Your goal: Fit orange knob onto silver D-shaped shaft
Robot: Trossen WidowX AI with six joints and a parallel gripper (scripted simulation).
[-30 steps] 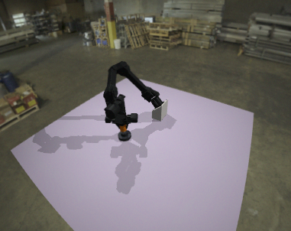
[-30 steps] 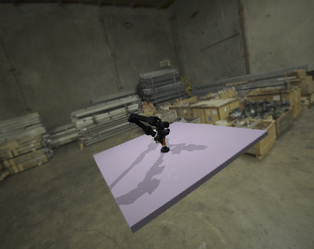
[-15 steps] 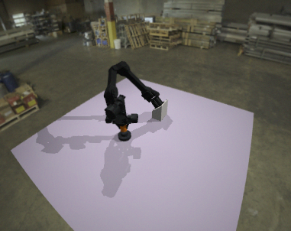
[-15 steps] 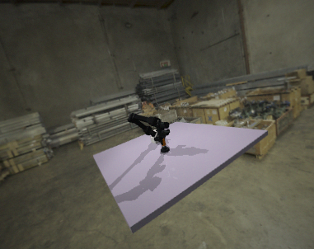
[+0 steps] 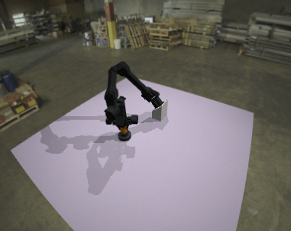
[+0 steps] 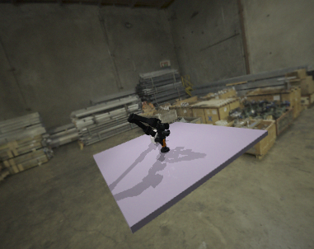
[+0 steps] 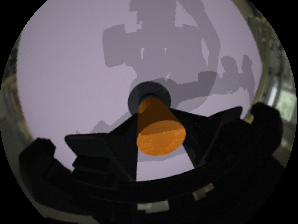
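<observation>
The round pedestal is 30 mm below my gripper tip. Also, from my gripper tip: orange knob: 30 mm above.
</observation>
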